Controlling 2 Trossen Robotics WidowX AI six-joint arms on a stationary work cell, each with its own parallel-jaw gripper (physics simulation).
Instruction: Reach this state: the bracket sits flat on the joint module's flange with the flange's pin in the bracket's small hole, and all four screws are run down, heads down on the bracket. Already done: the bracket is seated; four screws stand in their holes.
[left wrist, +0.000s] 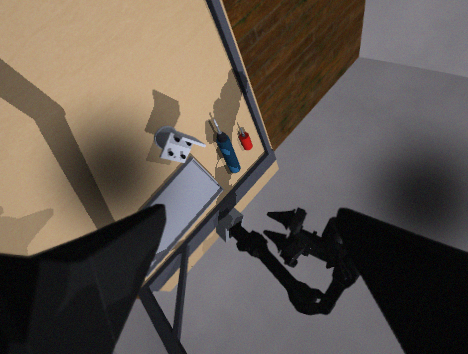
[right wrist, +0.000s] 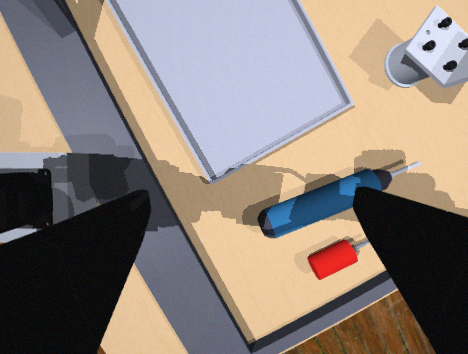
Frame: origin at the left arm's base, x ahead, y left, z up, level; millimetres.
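Seen in the pictures: left gripper, between the fingertips: (left wrist: 252, 214); right gripper, between the fingertips: (left wrist: 265, 222) (right wrist: 253, 198); right arm's base, origin of its link: (left wrist: 234, 229) (right wrist: 23, 198).
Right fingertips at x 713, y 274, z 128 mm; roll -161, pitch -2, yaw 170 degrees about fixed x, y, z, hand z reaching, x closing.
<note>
A point is followed by its place in that frame.
A white bracket (left wrist: 179, 148) @[x 439, y 168, z -39 mm] (right wrist: 442, 52) @[x 439, y 175, z -39 mm] sits on the round grey joint module (left wrist: 162, 137) @[x 413, y 151, z -75 mm] (right wrist: 396, 69) @[x 464, y 176, z -87 mm]. Four black-headed screws stand in its plate; in the right wrist view their heads show raised above the plate, and one screw is partly cut off at the frame's edge. A small hole shows near one corner; whether the pin is in it I cannot tell. A blue screwdriver (left wrist: 229, 154) @[x 579, y 323, z -66 mm] (right wrist: 320, 202) @[x 608, y 329, z -66 mm] lies on the table. My left gripper (left wrist: 252, 214) @[x 235, y 72, z 320 mm] is open and empty, high above the table's edge. My right gripper (right wrist: 253, 198) @[x 713, y 274, z 128 mm] is open and empty above the screwdriver's handle end.
A shallow grey tray (left wrist: 185, 195) @[x 656, y 147, z -102 mm] (right wrist: 225, 75) @[x 695, y 147, z -101 mm] lies beside the joint module, near the table's edge. A short red screwdriver (left wrist: 245, 140) @[x 575, y 403, z -74 mm] (right wrist: 332, 259) @[x 600, y 410, z -74 mm] lies beside the blue one, near the table's corner. The black right arm (left wrist: 310, 300) @[x 939, y 254, z 340 mm] shows beyond the edge in the left wrist view.
</note>
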